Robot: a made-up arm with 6 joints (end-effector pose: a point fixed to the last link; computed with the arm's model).
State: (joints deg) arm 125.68 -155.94 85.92 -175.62 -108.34 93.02
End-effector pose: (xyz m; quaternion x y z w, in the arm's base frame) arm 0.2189 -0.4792 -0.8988 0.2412 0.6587 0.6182 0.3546
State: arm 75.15 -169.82 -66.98 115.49 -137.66 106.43
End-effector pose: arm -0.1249 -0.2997 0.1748 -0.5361 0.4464 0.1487 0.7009
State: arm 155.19 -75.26 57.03 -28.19 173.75 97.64
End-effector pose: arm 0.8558 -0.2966 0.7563 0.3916 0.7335 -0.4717 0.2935
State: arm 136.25 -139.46 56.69 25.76 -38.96 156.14
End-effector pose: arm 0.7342 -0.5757 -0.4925 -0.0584 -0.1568 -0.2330 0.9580
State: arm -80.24 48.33 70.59 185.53 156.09 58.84
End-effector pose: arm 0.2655 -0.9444 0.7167 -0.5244 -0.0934 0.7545 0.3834
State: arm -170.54 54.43 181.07 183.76 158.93 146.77
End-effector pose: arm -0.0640 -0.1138 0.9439 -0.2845 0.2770 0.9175 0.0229
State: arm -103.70 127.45 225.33 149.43 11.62 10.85
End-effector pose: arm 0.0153 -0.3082 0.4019 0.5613 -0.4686 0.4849 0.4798
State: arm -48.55 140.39 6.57 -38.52 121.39 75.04
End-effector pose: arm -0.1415 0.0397 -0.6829 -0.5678 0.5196 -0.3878 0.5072
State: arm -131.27 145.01 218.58 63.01 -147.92 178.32
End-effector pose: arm -0.2969 -0.2681 0.3009 0.1729 0.8210 0.0319 0.5432
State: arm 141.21 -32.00 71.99 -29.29 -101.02 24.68
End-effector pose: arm 0.3576 -0.1733 1.1994 -0.0135 -0.2711 0.9585 0.0875
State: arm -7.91 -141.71 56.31 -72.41 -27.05 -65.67
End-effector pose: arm -0.9437 0.1000 -0.3901 -0.1816 -0.3684 0.8803 0.2374
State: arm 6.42 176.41 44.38 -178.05 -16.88 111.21
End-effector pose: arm -0.3873 0.0590 -0.8612 0.2591 0.7213 -0.4376 0.4702
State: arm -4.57 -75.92 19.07 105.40 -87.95 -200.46
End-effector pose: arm -0.6736 0.0810 0.8662 -0.5602 0.7989 -0.1828 0.1203
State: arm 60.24 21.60 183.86 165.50 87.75 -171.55
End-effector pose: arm -0.2797 -0.2902 0.8000 0.1916 -0.5900 0.4434 0.6470
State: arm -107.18 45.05 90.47 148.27 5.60 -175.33
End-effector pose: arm -0.1462 -0.7667 0.9902 -0.1428 -0.3659 -0.6734 0.6263
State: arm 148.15 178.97 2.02 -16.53 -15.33 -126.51
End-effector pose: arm 0.5637 -0.2351 -0.4135 -0.3270 0.0058 -0.3241 0.8877
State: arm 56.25 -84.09 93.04 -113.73 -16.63 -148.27
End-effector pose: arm -0.6712 -0.9306 0.3128 0.2532 -0.6044 -0.7149 0.2440
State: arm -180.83 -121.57 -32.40 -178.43 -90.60 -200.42
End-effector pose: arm 0.4495 -0.1085 0.4606 -0.9839 0.0203 -0.0057 0.1774
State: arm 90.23 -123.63 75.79 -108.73 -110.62 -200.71
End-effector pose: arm -0.0285 -1.0615 -0.2801 0.0913 0.6739 0.6999 0.2182
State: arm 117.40 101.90 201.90 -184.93 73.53 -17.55
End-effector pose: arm -0.2819 0.3229 0.6222 -0.4331 -0.8611 0.0148 0.2659
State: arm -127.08 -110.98 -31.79 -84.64 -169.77 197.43
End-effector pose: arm 0.1687 0.2391 0.5207 -0.7658 0.1287 0.6018 0.1867
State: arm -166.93 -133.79 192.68 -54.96 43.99 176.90
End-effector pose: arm -0.0834 0.0408 -0.6504 -0.1853 -0.9004 0.3912 0.0444
